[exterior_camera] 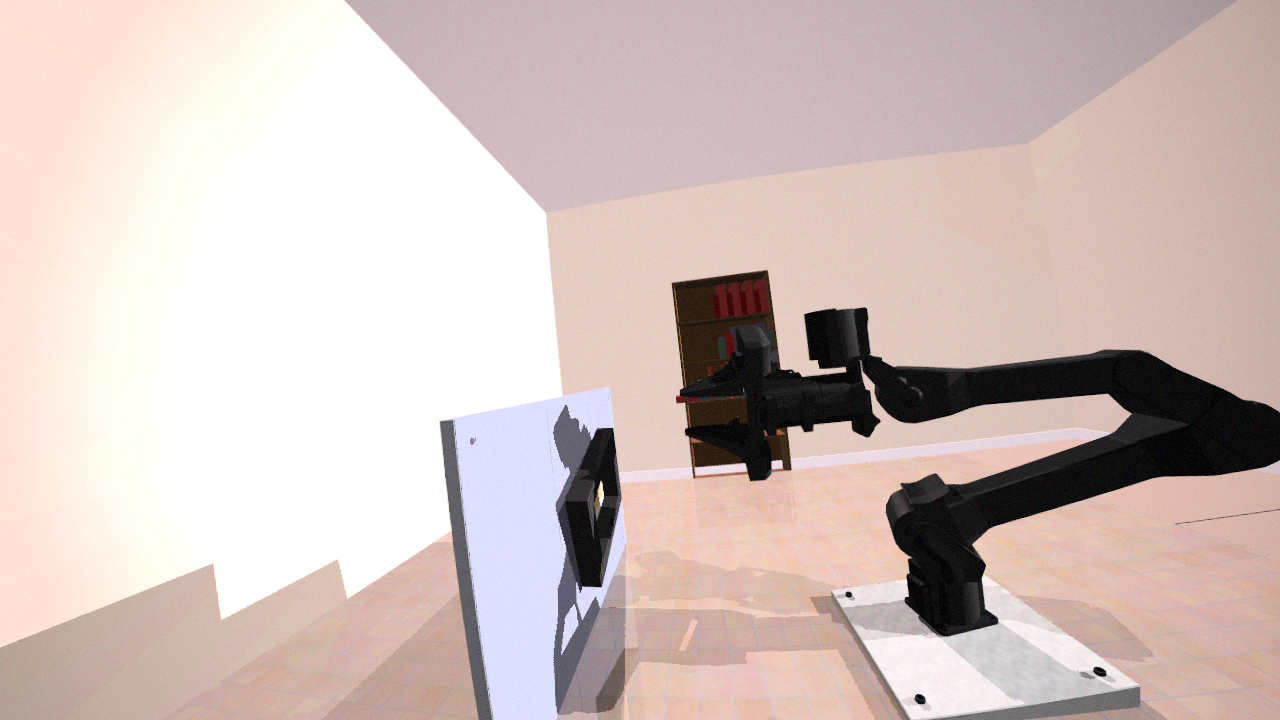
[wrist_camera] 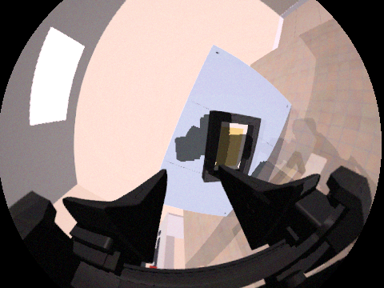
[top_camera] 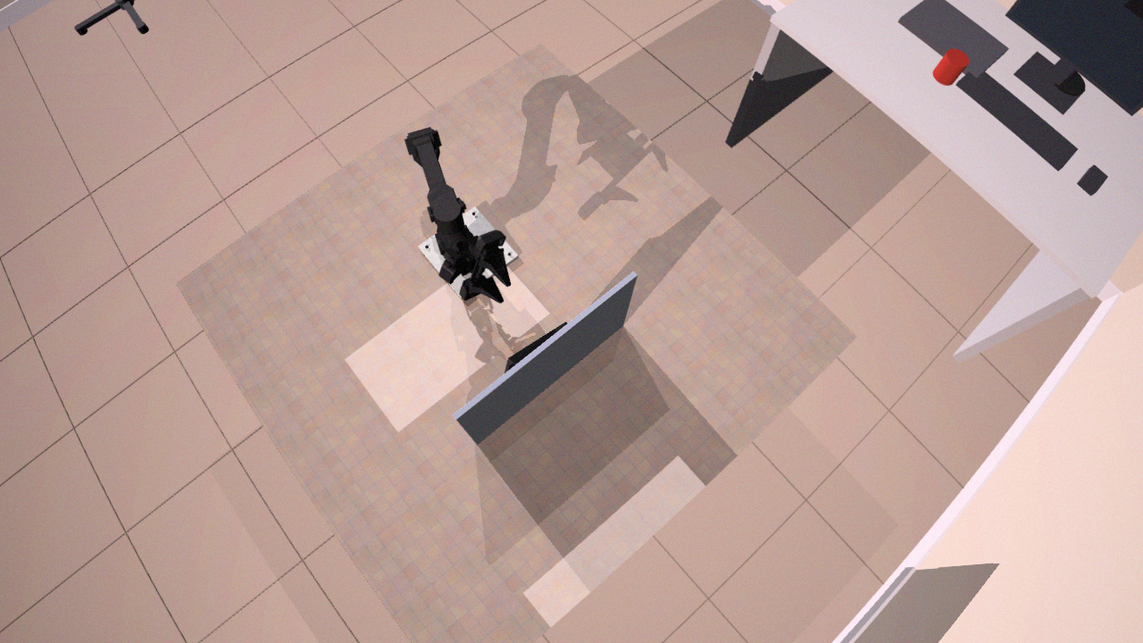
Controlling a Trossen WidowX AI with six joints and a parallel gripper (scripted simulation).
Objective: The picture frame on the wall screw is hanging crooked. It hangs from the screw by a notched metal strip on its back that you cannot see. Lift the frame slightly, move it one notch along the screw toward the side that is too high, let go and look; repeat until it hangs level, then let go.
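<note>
My gripper tip is 13 cm short of the picture frame, 11 cm above it and 4 cm to the left of it. The rest, counted from my gripper tip: wall panel: 14 cm ahead, 11 cm below, 2 cm to the right.
</note>
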